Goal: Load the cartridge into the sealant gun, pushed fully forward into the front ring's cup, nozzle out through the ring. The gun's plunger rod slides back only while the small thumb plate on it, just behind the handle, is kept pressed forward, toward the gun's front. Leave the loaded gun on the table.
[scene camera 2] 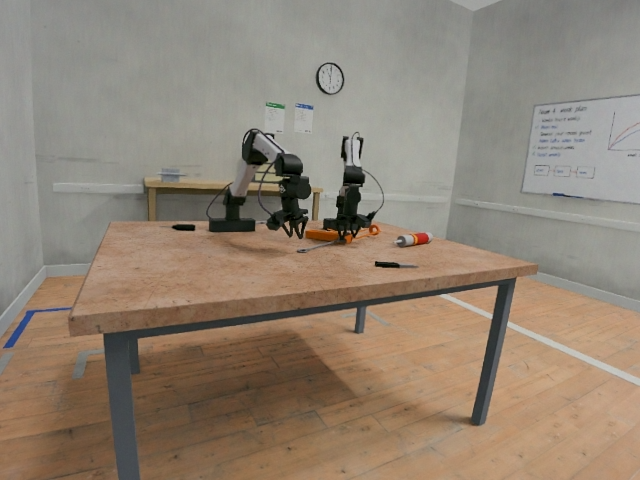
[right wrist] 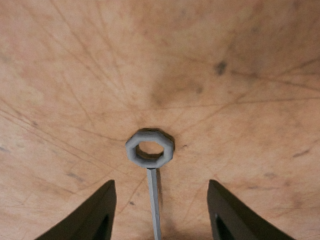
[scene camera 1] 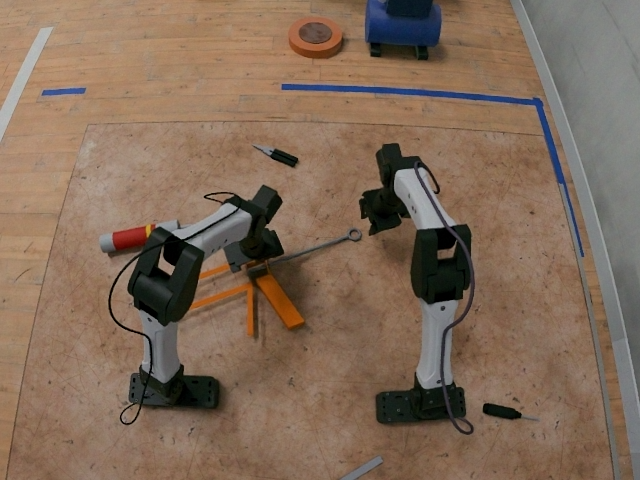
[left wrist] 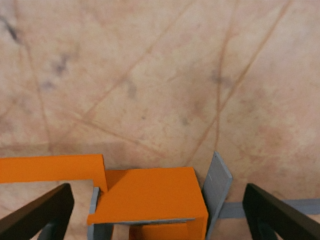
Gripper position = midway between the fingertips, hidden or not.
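Scene camera 1 gives me my left gripper (scene camera 1: 256,262), my right gripper (scene camera 1: 367,226) and a cartridge (scene camera 1: 135,237). In scene camera 2 there's my right gripper (scene camera 2: 295,238). The left wrist view has my left gripper (left wrist: 158,192), but the cartridge is out of frame in the left wrist view. As for the right wrist view, it has my right gripper (right wrist: 161,189), and the cartridge is out of frame in the right wrist view as well.
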